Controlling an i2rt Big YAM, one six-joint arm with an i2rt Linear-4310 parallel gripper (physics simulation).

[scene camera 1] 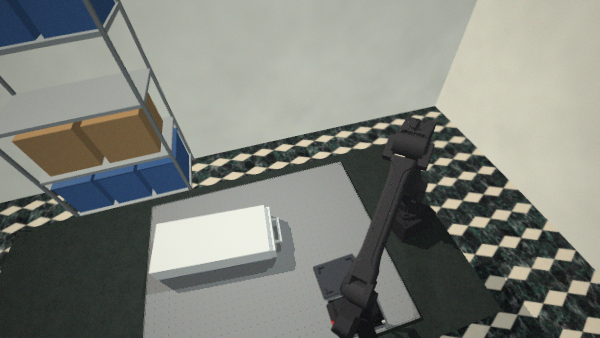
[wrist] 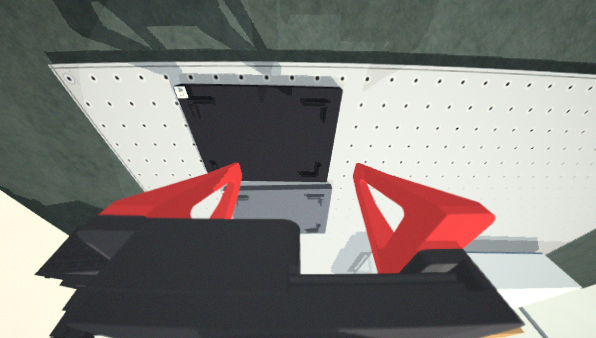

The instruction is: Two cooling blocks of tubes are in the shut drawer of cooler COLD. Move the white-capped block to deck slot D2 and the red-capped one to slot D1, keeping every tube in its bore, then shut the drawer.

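Pixels of known places: gripper, between the fingertips: (wrist: 297, 169); arm's base, origin of its link: (scene camera 1: 407, 207).
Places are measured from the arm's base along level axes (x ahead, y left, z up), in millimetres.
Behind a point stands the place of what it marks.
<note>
The white cooler COLD (scene camera 1: 212, 240) @[x 788, y 48, z 19 mm] lies left of centre in the scene view, its drawer shut and its handle (scene camera 1: 278, 231) @[x 537, y 23, z -20 mm] facing right. Part of the cooler (wrist: 510, 270) @[x 861, y 138, z -17 mm] shows at lower right in the wrist view. Both tube blocks are hidden inside. Two deck slot plates lie side by side: a dark grey one (scene camera 1: 330, 276) @[x 362, y 216, z -52 mm] (wrist: 285, 207) @[x 335, y 236, z -53 mm] and a black one (wrist: 265, 135) @[x 297, y 357, z -53 mm], partly hidden by the arm in the scene view. Their labels are not clearly readable. My gripper (wrist: 297, 169) @[x 333, y 362, z 9 mm] is open and empty above the plates, its red fingers spread; in the scene view the arm mostly hides it.
The perforated board (scene camera 1: 300, 195) @[x 426, y -169, z -65 mm] (wrist: 422, 117) @[x 472, y 404, z -64 mm] carries the cooler and plates. The arm (scene camera 1: 382, 220) @[x 266, y 246, z 387 mm] reaches over the board's right side from its base (scene camera 1: 417, 227) @[x -18, y 84, z -23 mm]. A shelf rack (scene camera 1: 102, 30) with blue bins (scene camera 1: 122, 182) and brown boxes (scene camera 1: 122, 135) stands at the back left.
</note>
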